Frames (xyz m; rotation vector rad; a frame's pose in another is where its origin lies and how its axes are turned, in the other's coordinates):
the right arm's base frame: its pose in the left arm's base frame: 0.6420 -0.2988 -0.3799 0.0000 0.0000 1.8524
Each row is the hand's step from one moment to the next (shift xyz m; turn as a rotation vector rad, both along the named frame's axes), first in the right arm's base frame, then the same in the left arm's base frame.
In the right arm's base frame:
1: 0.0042 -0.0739 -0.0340 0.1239 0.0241 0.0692
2: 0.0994 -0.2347 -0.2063 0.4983 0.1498 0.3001
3: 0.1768 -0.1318 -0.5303 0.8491 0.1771 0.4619
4: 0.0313 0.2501 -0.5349 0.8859 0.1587 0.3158
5: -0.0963 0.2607 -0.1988 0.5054 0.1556 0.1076
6: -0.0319 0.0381 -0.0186 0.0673 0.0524 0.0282
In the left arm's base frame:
1: 0.0698 0.0246 -0.0340 -0.0576 0.1123 0.0692
2: 0.1978 0.1607 -0.2063 -0.2824 0.4370 0.3001
3: 0.0775 0.2065 -0.5303 -0.4061 0.7664 0.4619
4: -0.2489 -0.0394 -0.5349 -0.3986 0.8069 0.3158
5: -0.2237 -0.1650 -0.1988 -0.2899 0.4423 0.1076
6: -0.0277 -0.0412 -0.0186 -0.0690 0.0501 0.0282

